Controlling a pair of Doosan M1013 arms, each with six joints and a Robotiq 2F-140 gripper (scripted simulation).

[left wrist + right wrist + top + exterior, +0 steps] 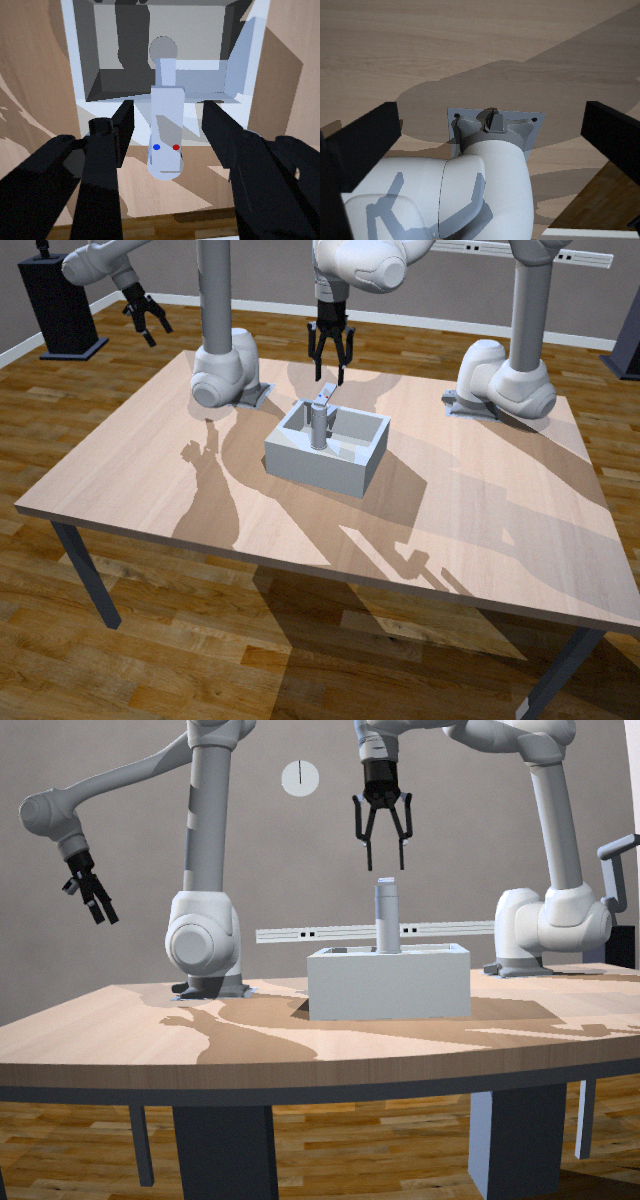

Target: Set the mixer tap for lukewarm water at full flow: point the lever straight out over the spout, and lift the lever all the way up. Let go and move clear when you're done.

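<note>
Right now my left hand is 60 mm above the flat lever, 40 mm short of it and 10 mm to the left of it. The rest, counted from my left hand: grey sink (300 mm below, 40 mm behind, 10 mm to the left).
</note>
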